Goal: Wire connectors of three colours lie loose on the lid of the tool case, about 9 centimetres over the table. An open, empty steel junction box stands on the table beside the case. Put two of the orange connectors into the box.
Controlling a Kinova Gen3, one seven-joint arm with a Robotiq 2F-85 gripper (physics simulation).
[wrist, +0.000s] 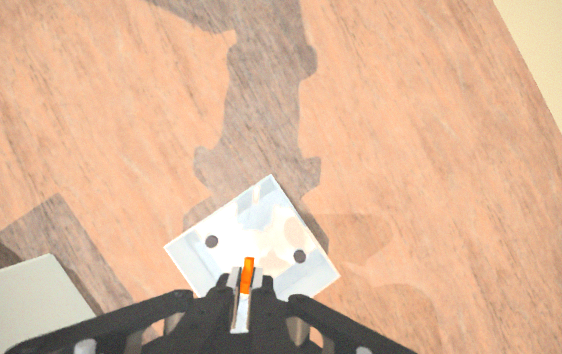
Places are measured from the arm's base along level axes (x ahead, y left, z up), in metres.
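Pixels of known places: gripper, between the fingertips: [247, 280].
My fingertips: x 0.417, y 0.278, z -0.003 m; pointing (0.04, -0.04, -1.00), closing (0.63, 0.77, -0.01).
Observation:
For each thing: its top centre in the pictures, then the offset to it from my fingertips. "pt": a spot on its surface instead. Level surfaces: height alone.
- orange connector, centre of its top: [246, 279] dz +0.009, dx -0.004, dy +0.003 m
- steel junction box, a spot on its surface: [182, 257] pt dz -0.032, dx -0.037, dy -0.043 m
- tool case, a spot on its surface: [40, 300] pt dz -0.025, dx -0.074, dy -0.149 m
- wooden table, height of its surface: dz -0.058 m
My gripper [247, 280] is shut on an orange connector [247, 276], which stands out between the fingertips at the bottom centre of the wrist view. The steel junction box [182, 257] lies beneath the fingertips, turned at an angle, with two dark round holes in its floor. The fingertips and the connector overlap the near part of the box in the view; their exact height over it cannot be told. The gripper hides the box's nearest corner. No connector shows on the part of the box floor in view.
Part of the tool case [40, 300], a pale grey-green surface, shows at the lower left, apart from the box. The wooden table [400, 125] carries the arm's shadow above the box. A pale yellow area [540, 40] lies beyond the table edge at the upper right.

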